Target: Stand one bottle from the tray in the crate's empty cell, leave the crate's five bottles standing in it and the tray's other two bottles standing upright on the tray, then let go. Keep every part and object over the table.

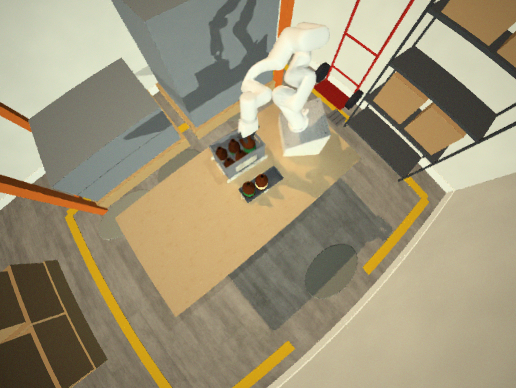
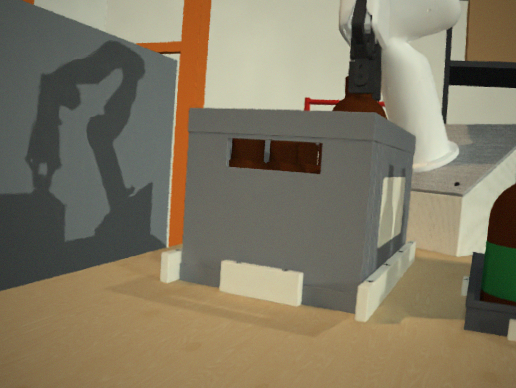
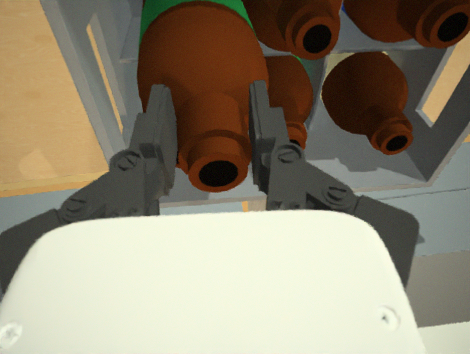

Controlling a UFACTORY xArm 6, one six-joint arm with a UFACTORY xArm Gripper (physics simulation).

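Places are measured from the arm's base along level axes (x ahead, y left, z up), in centimetres.
Pixels of known places: gripper, fingertip midpoint: (image 1: 248, 140) (image 2: 364, 97) (image 3: 211, 107); arm's base at its link origin: (image 1: 298, 123) (image 2: 425, 158).
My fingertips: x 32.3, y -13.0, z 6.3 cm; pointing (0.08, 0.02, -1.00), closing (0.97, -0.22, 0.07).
Observation:
For each thing: its top centre in the pictures, then the offset to it from my fingertips. Level surfaces: height alone.
- brown bottle with a green label, top centre: (image 3: 209, 171) (image 2: 361, 69) (image 1: 248, 135) dx -0.5, dy -0.6, dz +3.6 cm
- grey crate at its top centre: (image 3: 301, 112) (image 2: 320, 123) (image 1: 236, 144) dx +5.0, dy -5.0, dz -4.0 cm
- green-labelled bottle at its top centre: (image 1: 248, 184) dx +18.5, dy +15.2, dz -5.5 cm
- cream-labelled bottle at its top centre: (image 1: 262, 176) dx +10.2, dy +18.0, dz -5.5 cm
- dark tray at its top centre: (image 1: 261, 183) dx +10.0, dy +17.7, dz -19.0 cm
- tabletop at its surface level: dz -21.5 cm
My gripper (image 1: 248, 135) (image 2: 364, 89) (image 3: 211, 107) is shut on the neck of a brown bottle with a green label (image 1: 248, 145) (image 2: 358, 105) (image 3: 200, 55). This bottle is inside the walls at one end of the grey crate (image 1: 232, 173) (image 2: 275, 215) (image 3: 82, 65), its shoulder above the rim and higher than its neighbours. Its base is hidden. Other brown bottles (image 1: 221, 153) (image 3: 370, 95) stand in the crate; one is mostly hidden. A green-labelled bottle (image 1: 248, 188) (image 2: 502, 270) and a cream-labelled bottle (image 1: 261, 181) stand upright on the dark tray (image 1: 275, 175) (image 2: 487, 321).
White blocks (image 2: 261, 282) line the crate's foot on the tabletop (image 1: 185, 240) (image 2: 150, 340). The tray lies beside the crate's long side. The robot's pedestal (image 1: 306, 146) (image 2: 435, 220) stands near the crate's end. A grey cabinet (image 1: 200, 90) stands behind the table.

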